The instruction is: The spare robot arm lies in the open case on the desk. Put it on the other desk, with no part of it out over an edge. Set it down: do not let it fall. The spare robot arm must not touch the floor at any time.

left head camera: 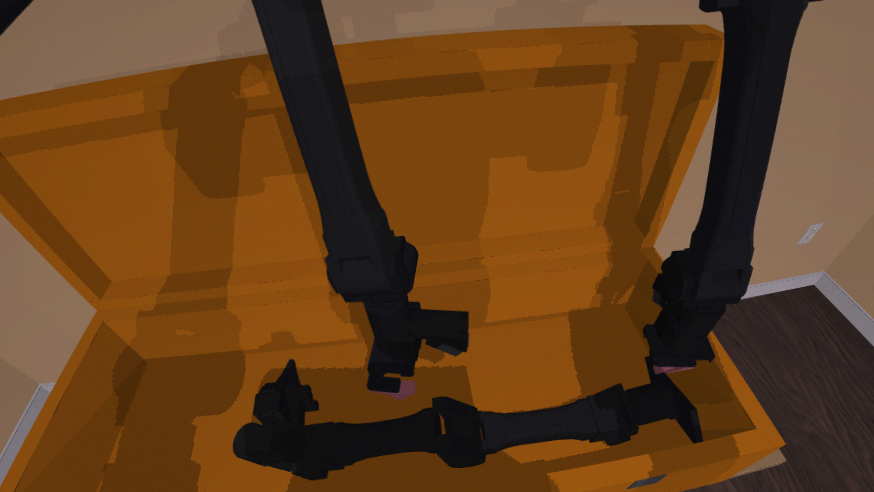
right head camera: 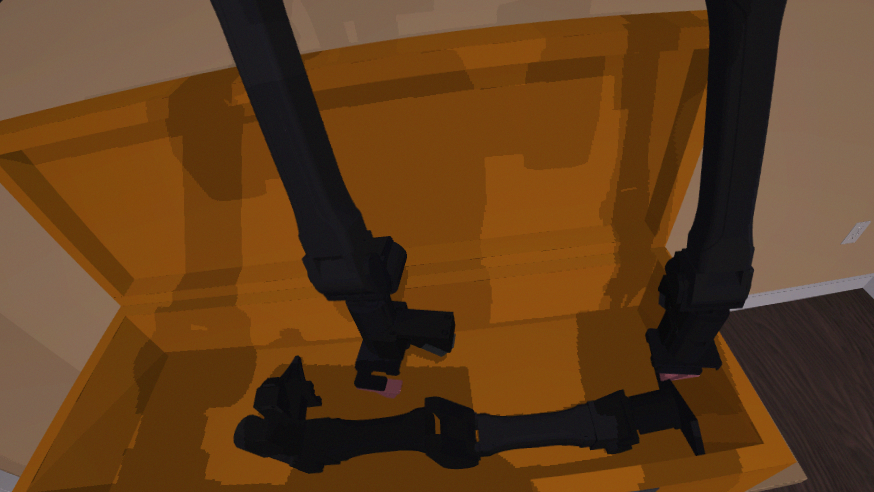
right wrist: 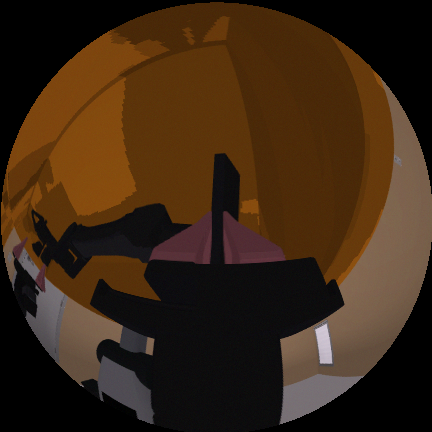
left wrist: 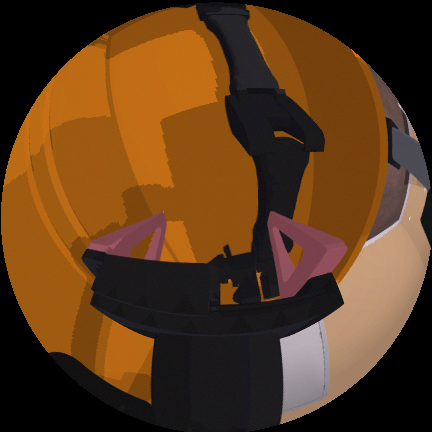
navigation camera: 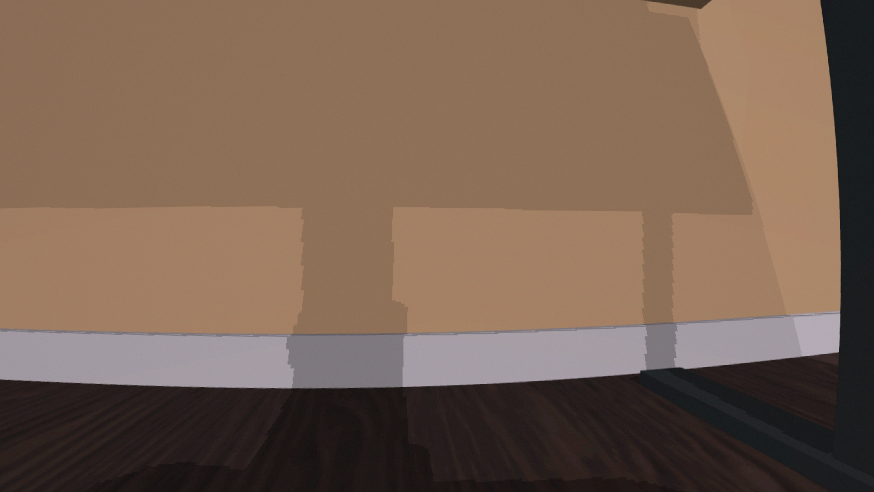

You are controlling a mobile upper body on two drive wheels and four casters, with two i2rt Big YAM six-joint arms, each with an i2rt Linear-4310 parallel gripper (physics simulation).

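Frame: origin at the left arm's base, x ahead, y left, z up, level; metres.
Where they show: left gripper, fingertip midpoint: [left head camera: 404, 371] [right head camera: 397, 369] [right wrist: 35, 251] [left wrist: 216, 217]; right gripper, fingertip midpoint: [left head camera: 658, 370] [right head camera: 664, 377] [right wrist: 217, 217].
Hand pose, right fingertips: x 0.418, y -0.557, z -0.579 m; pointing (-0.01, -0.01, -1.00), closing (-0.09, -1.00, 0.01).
Observation:
Things, the pixels of their top centre, and the offset from my right fingertips. "spot": a spot on its surface instead. Level surfaces: height alone.
- case's raised lid, surface spot: [left head camera: 366, 152] spot: dx +0.230, dy +0.504, dz +0.332 m
- Dark wood floor, its level: dz -0.831 m
- dark desk leg, surface spot: [navigation camera: 853, 244] spot: dx +0.235, dy -0.033, dz -0.600 m
The black spare robot arm [left head camera: 452, 425] lies lengthwise on the floor of the open orange case [left head camera: 378, 244]; it also shows in the right head view [right head camera: 452, 428]. My left gripper [left head camera: 394, 385] is open and empty, hanging a little above the spare arm's middle; in the left wrist view its pink fingers [left wrist: 217, 241] stand wide, with the spare arm [left wrist: 273, 160] below them. My right gripper [left head camera: 672, 368] is shut on the thin upright base plate [right wrist: 223, 201] at the spare arm's right end.
The case's raised lid [left head camera: 366, 152] stands behind both arms, and its front rim [left head camera: 660, 465] runs near the picture's bottom. Dark wood floor [left head camera: 807, 391] and a wall with baseboard lie to the right. A dark desk leg [navigation camera: 853, 244] shows in the navigation view.

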